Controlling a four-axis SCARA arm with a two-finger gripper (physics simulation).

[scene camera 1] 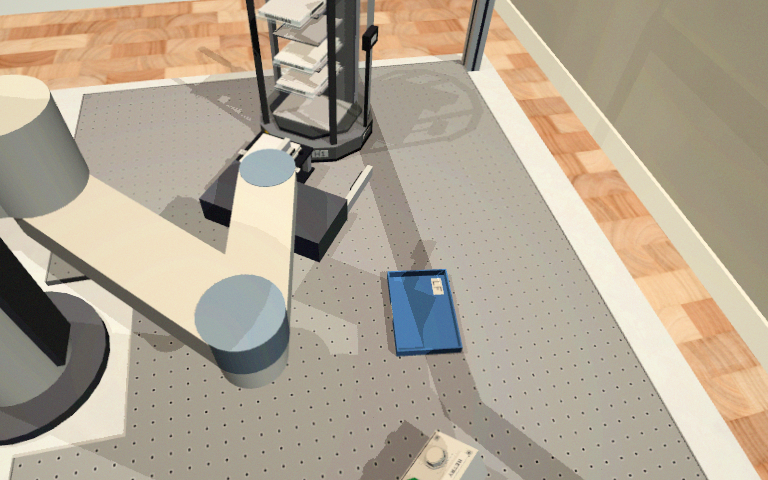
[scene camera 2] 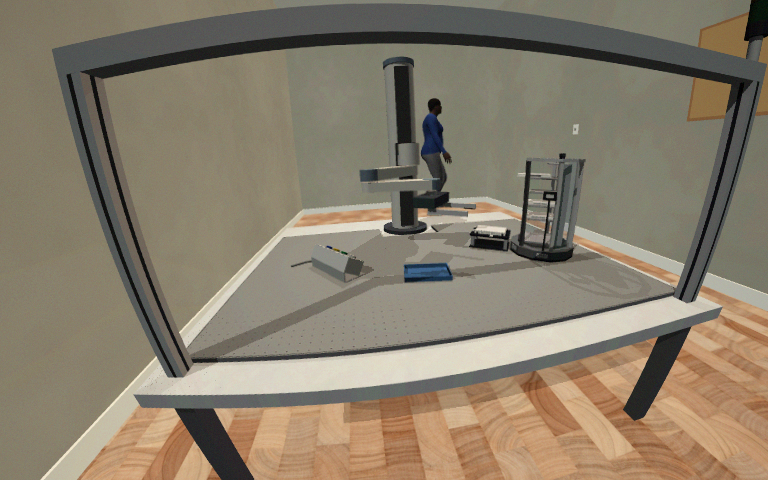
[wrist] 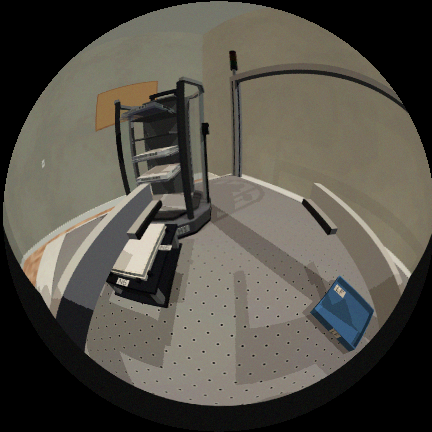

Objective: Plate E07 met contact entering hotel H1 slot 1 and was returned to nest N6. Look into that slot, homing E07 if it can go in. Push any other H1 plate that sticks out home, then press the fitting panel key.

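Places are measured from the arm's base along level axes (x ahead, y left, z up), in centimetres.
Pixels of known places: gripper, between the fingertips: [scene camera 1: 328,156] [scene camera 2: 472,209] [wrist: 234,190]; arm's base, origin of its link: [scene camera 1: 26,365] [scene camera 2: 405,228].
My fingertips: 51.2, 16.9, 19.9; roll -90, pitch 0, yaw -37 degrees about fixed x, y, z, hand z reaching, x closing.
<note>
For each thing: its top centre in the pictures, then the offset to it from my fingertips, as dx, dy, dz. "spot": a spot on its surface instead.
- Plate E07, centre of its top: [wrist: 134,243] [scene camera 1: 265,158] [scene camera 2: 491,228] -10.0, +14.2, -11.2
- black nest N6, centre of its top: [wrist: 135,245] [scene camera 1: 266,159] [scene camera 2: 490,229] -9.9, +14.2, -11.7
- Hotel H1, centre of its top: [wrist: 159,88] [scene camera 2: 550,153] +2.6, +31.2, +20.8
- key panel, centre of its top: [scene camera 2: 334,248] +1.1, -52.1, -10.3
- blue tray, centre of its top: [scene camera 1: 423,307] [wrist: 350,311] [scene camera 2: 426,269] +11.9, -20.9, -16.9
- thin post with a small black display, a spot on its surface: [scene camera 1: 369,37] [wrist: 207,122] [scene camera 2: 544,192] spot: +11.6, +22.3, +7.4
My gripper [scene camera 2: 471,210] [wrist: 234,190] is open and empty, its fingers wide apart, above the board near nest N6; the arm partly hides it in scene camera 1. Plate E07 [scene camera 1: 271,142] [scene camera 2: 490,230] [wrist: 142,250], pale and flat, lies on the black nest N6 [scene camera 2: 489,243] [wrist: 156,286]. Hotel H1 [scene camera 1: 346,149] [scene camera 2: 540,251] [wrist: 185,150] stands behind it, with several plates. Its top plate [scene camera 1: 291,11] [scene camera 2: 532,174] [wrist: 150,110] sticks out past the front post. Two lower plates [wrist: 156,153] [wrist: 159,173] show; their codes are unreadable. The key panel [scene camera 1: 444,457] [scene camera 2: 338,264] has coloured keys.
A blue tray [scene camera 1: 424,316] [scene camera 2: 427,272] [wrist: 345,311] lies on the perforated board, between the panel and the hotel. A thin post with a small black display [scene camera 1: 369,37] [scene camera 2: 549,195] [wrist: 205,128] stands at the hotel's side. A grey frame [scene camera 2: 396,22] spans the table edge. A person stands behind the arm.
</note>
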